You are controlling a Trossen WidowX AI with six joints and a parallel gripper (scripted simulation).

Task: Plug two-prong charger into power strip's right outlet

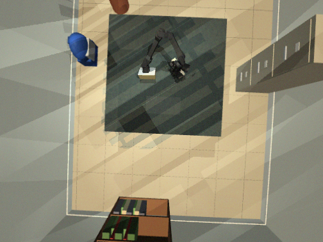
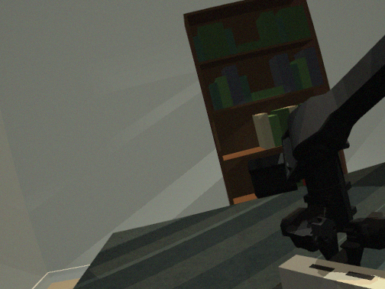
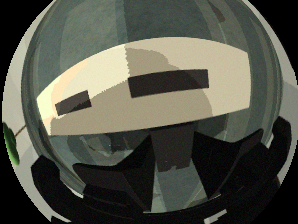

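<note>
Right now the dark charger is 1 cm to the left of my gripper tip, 1 cm ahead of it and 1 cm above it.
</note>
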